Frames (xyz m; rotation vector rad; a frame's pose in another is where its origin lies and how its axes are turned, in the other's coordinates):
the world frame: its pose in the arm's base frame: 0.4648 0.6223 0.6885 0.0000 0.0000 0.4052
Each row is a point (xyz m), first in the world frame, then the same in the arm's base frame.
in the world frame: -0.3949 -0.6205 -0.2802
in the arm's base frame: 0.3465 -0.1036 0.4083
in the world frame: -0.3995 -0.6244 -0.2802
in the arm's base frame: 0.3438 -0.1090 0.4083
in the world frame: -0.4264 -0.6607 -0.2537
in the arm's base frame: 0.3334 -0.1530 0.4348
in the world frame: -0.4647 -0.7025 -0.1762
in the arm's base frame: 0.3147 -0.2065 0.5123
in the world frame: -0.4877 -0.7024 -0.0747
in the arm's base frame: 0.2935 -0.2155 0.6138
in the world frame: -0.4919 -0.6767 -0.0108
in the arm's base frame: 0.2795 -0.1935 0.6777
